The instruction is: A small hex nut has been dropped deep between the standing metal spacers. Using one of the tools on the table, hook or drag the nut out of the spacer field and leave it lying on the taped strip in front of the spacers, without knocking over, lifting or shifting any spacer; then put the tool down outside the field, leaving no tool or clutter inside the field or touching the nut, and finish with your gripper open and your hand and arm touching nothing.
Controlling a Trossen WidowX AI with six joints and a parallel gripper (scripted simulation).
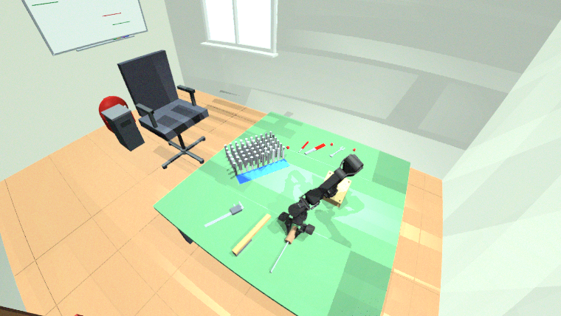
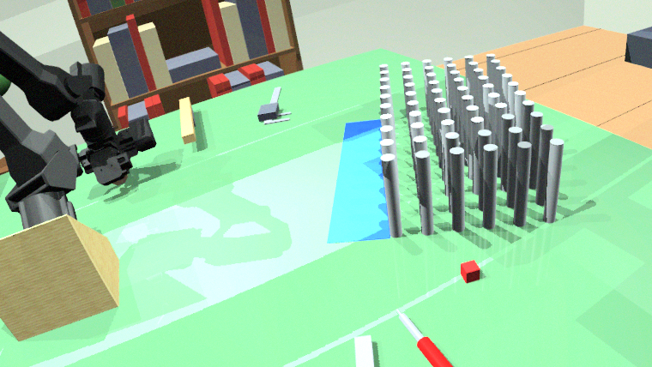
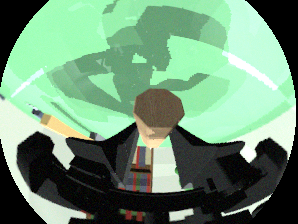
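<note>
Now: gripper tip 100 mm to the right of the hook tool and 10 mm short of it. The rest, counted from my gripper tip: red-handled screwdriver 690 mm to the right, 190 mm ahead; then blue taped strip 360 mm to the right, 350 mm ahead, 10 mm below; then small hex nut 500 mm ahead, 430 mm to the right, 10 mm below.
</note>
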